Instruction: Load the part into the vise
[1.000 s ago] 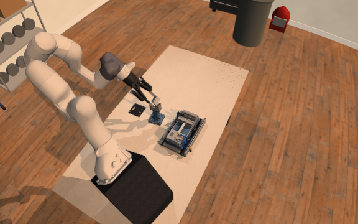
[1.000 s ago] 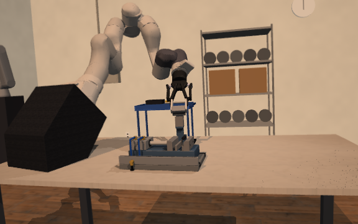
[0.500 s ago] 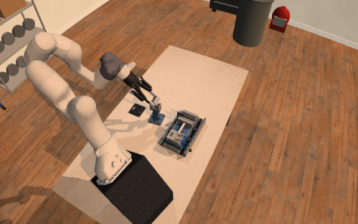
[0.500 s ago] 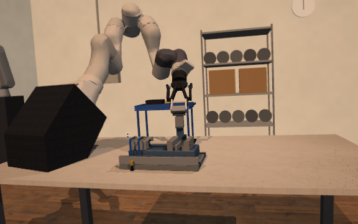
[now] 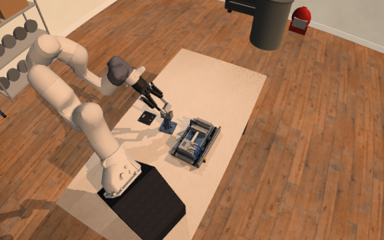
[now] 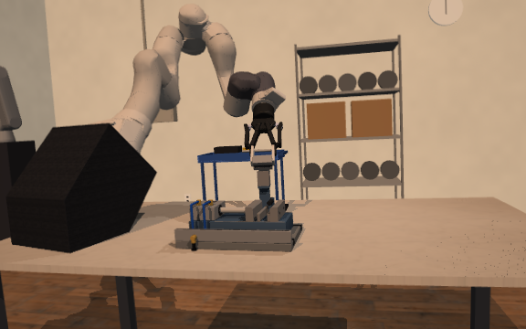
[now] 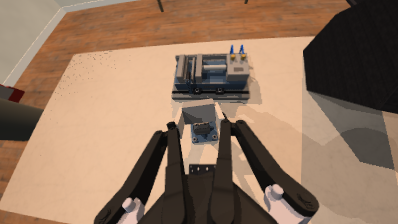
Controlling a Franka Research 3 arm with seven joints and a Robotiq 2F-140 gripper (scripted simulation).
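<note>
Right now the part is 20 mm to the right of my hand and 20 mm below it. Also, from my hand: vise (220 mm to the right, 160 mm below, 30 mm behind); dark infeed plate (200 mm below, 140 mm to the left, 10 mm ahead).
</note>
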